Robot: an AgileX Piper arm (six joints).
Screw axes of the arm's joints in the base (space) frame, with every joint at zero. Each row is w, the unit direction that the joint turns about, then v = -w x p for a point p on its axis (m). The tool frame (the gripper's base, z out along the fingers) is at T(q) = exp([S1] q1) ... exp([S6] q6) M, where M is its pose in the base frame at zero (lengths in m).
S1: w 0 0 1 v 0 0 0
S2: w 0 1 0 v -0.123 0 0
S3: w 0 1 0 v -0.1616 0 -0.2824
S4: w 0.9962 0 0.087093 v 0 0.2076 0
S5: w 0 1 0 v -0.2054 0 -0.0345
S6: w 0.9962 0 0.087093 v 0 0.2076 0
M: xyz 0.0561 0 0.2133 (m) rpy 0 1.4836 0 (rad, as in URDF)
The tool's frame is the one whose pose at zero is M.
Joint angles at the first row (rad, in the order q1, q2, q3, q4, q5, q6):
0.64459, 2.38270, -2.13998, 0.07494, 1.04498, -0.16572
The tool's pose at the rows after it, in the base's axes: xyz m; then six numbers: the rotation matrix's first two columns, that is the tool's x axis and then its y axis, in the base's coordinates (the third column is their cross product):
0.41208 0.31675 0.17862 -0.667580 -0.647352 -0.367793 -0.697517 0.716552 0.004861
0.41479 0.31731 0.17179 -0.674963 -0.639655 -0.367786 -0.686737 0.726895 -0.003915
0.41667 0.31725 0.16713 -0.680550 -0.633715 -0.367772 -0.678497 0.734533 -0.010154
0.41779 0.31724 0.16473 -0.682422 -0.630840 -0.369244 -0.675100 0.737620 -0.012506
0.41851 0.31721 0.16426 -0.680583 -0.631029 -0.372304 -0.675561 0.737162 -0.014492
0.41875 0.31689 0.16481 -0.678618 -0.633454 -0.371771 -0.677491 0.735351 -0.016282
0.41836 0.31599 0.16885 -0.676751 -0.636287 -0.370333 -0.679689 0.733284 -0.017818
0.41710 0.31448 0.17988 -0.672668 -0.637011 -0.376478 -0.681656 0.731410 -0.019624
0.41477 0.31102 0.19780 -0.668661 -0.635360 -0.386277 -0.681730 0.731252 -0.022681
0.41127 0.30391 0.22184 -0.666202 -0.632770 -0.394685 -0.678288 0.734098 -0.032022
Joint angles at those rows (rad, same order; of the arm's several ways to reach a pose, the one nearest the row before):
0.64650, 2.40847, -2.15365, 0.05892, 1.03051, -0.14530
0.64660, 2.42493, -2.15843, 0.04340, 1.01700, -0.12698
0.64603, 2.43517, -2.15984, 0.03222, 1.00707, -0.11371
0.64532, 2.44066, -2.16079, 0.02824, 1.00059, -0.10895
0.64463, 2.44249, -2.16206, 0.02709, 0.99657, -0.11032
0.64395, 2.44237, -2.16408, 0.02649, 0.99918, -0.11370
0.64305, 2.43596, -2.16783, 0.02615, 1.01081, -0.11750
0.64211, 2.41682, -2.17356, 0.02632, 1.02896, -0.12110
0.63956, 2.38394, -2.17982, 0.02518, 1.05726, -0.12332
0.63373, 2.33757, -2.18561, 0.01680, 1.09921, -0.12331

